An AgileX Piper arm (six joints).
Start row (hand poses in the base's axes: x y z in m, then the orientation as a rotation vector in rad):
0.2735, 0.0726, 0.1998, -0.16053, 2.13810, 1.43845
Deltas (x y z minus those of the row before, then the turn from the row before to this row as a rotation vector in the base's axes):
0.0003, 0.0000, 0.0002, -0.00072, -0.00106, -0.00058
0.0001, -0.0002, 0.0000, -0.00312, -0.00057, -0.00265
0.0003, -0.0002, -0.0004, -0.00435, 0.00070, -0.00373
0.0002, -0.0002, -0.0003, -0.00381, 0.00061, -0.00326
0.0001, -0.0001, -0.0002, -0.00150, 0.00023, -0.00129
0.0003, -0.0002, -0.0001, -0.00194, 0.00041, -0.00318
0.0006, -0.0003, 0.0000, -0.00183, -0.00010, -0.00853
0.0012, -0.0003, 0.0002, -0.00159, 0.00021, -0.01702
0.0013, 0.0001, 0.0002, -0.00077, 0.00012, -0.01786
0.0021, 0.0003, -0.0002, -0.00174, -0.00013, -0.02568
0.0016, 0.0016, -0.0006, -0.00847, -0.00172, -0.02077
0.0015, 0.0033, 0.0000, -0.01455, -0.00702, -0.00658
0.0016, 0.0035, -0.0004, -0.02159, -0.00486, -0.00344
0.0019, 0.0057, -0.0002, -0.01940, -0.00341, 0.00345
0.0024, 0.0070, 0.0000, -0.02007, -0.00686, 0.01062
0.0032, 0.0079, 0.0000, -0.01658, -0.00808, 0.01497
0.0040, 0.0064, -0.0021, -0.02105, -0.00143, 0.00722
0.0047, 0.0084, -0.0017, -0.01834, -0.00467, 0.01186
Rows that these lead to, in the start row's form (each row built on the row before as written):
0.2738, 0.0726, 0.2000, -0.16089, 2.13767, 1.43698
0.2739, 0.0724, 0.2000, -0.15956, 2.13900, 1.43200
0.2742, 0.0722, 0.1996, -0.15664, 2.14203, 1.42559
0.2744, 0.0720, 0.1993, -0.15410, 2.14467, 1.41997
0.2745, 0.0719, 0.1991, -0.15310, 2.14570, 1.41775
0.2748, 0.0717, 0.1990, -0.15008, 2.14679, 1.41406
0.2754, 0.0714, 0.1990, -0.14152, 2.14624, 1.40729
0.2766, 0.0711, 0.1992, -0.12343, 2.14387, 1.39607
0.2779, 0.0712, 0.1994, -0.10425, 2.14053, 1.38517
0.2800, 0.0715, 0.1992, -0.07726, 2.13571, 1.36866
0.2816, 0.0731, 0.1986, -0.05943, 2.13521, 1.34729
0.2831, 0.0764, 0.1986, -0.06284, 2.13771, 1.32600
0.2847, 0.0799, 0.1982, -0.07107, 2.14731, 1.29965
0.2866, 0.0856, 0.1980, -0.08492, 2.15801, 1.27988
0.2890, 0.0926, 0.1980, -0.10899, 2.16756, 1.26227
0.2922, 0.1005, 0.1980, -0.13714, 2.17442, 1.25029
0.2962, 0.1069, 0.1959, -0.15461, 2.18819, 1.23121
0.3009, 0.1153, 0.1942, -0.17804, 2.19803, 1.21637

